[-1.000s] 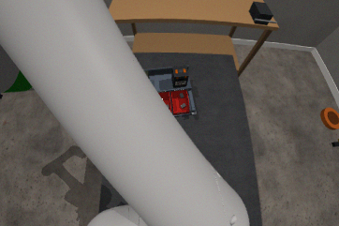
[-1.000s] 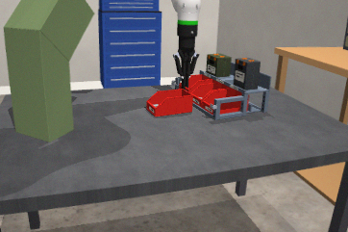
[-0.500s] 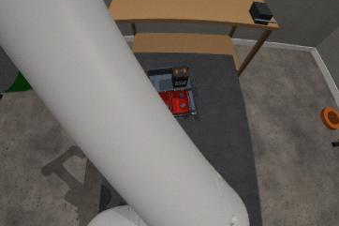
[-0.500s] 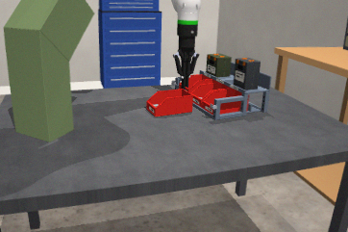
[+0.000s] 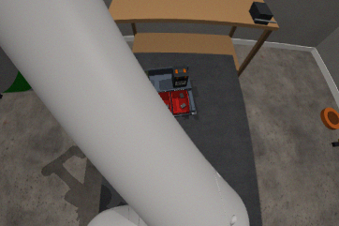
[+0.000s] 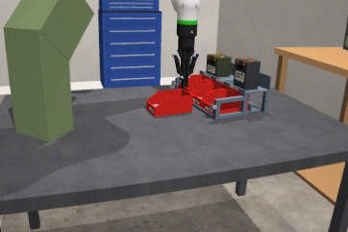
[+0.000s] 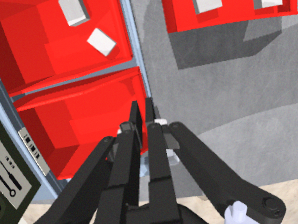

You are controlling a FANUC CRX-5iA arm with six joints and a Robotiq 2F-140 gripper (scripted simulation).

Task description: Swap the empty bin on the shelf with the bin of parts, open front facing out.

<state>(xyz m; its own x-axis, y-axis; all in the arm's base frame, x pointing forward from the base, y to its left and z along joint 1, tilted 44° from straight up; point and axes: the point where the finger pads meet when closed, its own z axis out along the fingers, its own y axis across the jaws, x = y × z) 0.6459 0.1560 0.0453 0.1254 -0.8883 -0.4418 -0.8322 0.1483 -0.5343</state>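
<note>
Right now my hand is 90 mm past the part, 120 mm to the left of it and 70 mm above it. From my hand the other things lie so: grey shelf: 130 mm ahead, 90 mm to the right, 10 mm below; then dark box: 210 mm ahead, 200 mm to the right, 80 mm above.
</note>
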